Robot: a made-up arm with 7 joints. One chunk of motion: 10 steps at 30 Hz.
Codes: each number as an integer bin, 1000 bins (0 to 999) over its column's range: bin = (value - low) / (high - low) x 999, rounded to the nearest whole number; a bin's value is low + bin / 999 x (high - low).
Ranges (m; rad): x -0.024..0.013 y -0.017..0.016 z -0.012..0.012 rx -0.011..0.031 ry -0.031..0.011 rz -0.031..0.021
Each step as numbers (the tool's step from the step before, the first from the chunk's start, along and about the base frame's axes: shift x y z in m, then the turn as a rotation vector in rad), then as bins.
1 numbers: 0.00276 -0.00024 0.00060 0.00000 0.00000 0.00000
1 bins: 723 507 524 262 737 596
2 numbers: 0.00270 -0.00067 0.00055 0.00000 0.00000 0.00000
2 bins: 721 494 522 262 737 596
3 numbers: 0.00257 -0.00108 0.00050 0.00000 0.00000 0.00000
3 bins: 717 482 520 262 737 596
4 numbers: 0.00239 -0.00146 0.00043 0.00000 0.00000 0.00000
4 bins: 713 470 517 262 737 596
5 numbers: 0.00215 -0.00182 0.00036 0.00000 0.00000 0.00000
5 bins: 706 460 514 262 737 596
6 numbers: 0.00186 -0.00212 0.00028 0.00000 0.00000 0.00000
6 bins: 698 450 511 262 737 596
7 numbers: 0.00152 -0.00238 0.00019 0.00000 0.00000 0.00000
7 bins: 689 443 507 262 737 596
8 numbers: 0.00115 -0.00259 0.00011 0.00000 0.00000 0.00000
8 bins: 679 436 504 262 737 596
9 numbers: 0.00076 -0.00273 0.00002 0.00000 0.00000 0.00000
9 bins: 669 432 500 262 737 596
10 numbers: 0.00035 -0.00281 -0.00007 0.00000 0.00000 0.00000
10 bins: 657 430 497 262 737 596
